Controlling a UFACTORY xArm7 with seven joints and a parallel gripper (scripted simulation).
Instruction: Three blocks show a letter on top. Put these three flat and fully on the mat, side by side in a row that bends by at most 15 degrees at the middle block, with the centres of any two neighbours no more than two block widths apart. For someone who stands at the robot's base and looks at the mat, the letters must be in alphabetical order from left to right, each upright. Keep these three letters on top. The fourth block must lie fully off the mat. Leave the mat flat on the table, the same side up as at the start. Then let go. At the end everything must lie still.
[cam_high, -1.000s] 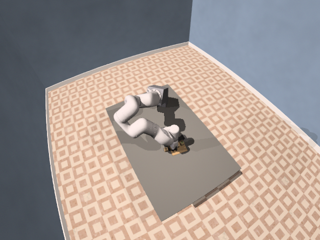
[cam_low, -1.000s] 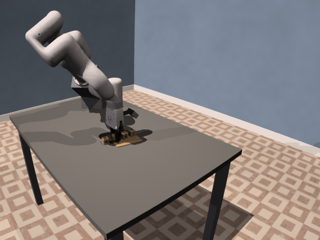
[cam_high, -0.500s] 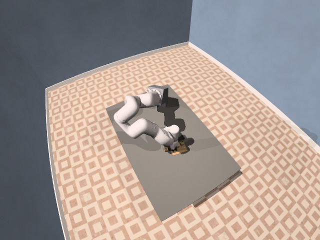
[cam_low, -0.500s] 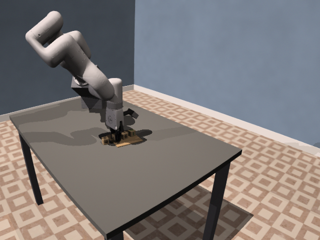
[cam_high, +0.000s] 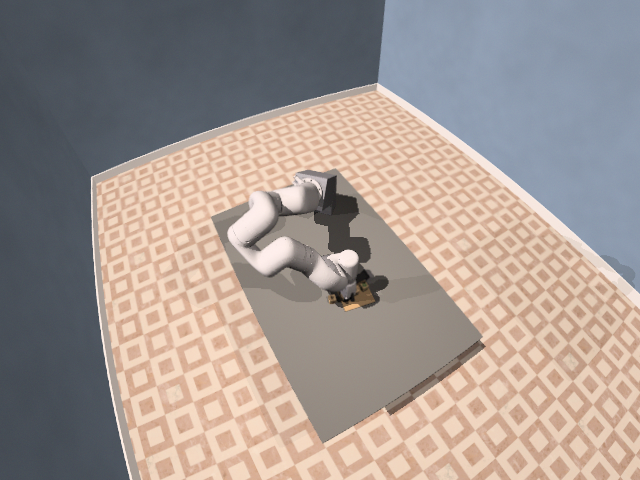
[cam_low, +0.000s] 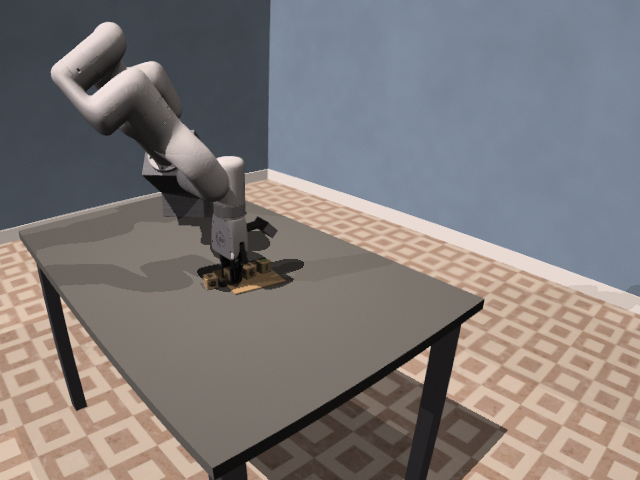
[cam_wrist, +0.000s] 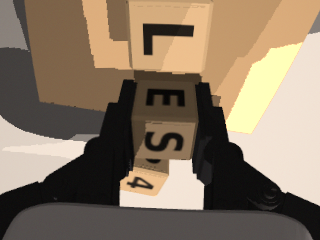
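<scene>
My gripper is now 5 cm to the right of the tan mat, 3 cm above it and 2 cm short of it.
</scene>
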